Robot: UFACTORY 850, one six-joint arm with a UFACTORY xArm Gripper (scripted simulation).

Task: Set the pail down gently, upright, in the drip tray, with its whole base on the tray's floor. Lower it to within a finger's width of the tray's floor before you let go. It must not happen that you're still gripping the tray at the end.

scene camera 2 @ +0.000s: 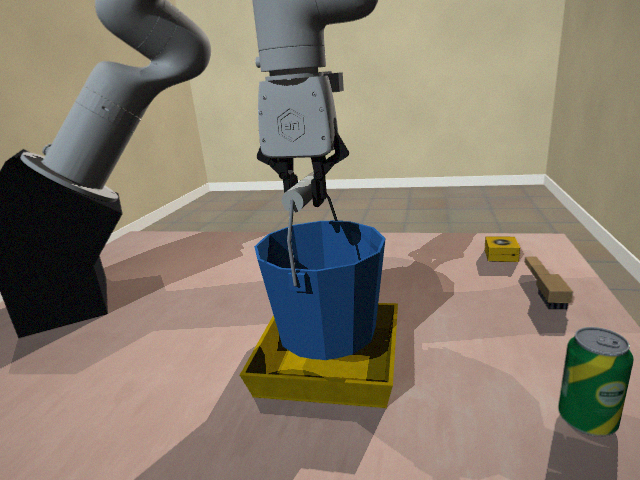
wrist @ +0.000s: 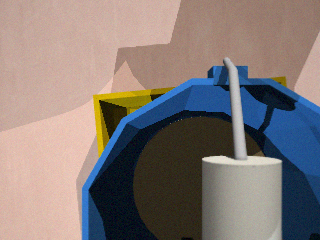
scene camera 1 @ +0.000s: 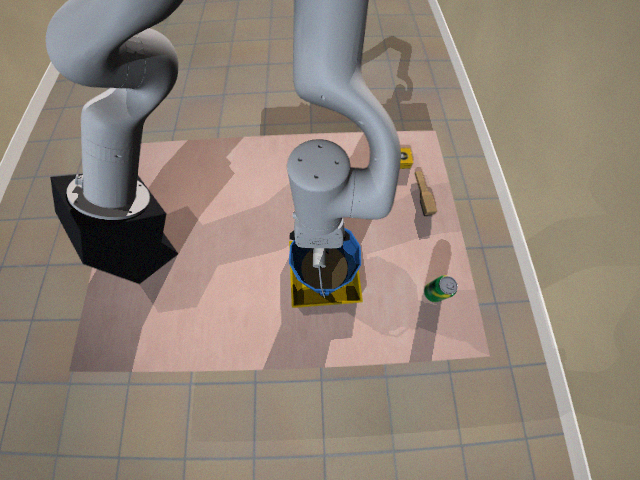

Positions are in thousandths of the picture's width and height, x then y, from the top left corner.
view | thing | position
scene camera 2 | my gripper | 479,426
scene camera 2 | yellow drip tray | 587,755
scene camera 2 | blue pail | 518,653
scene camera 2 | small yellow box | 782,520
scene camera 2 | wooden brush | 873,614
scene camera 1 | my gripper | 499,516
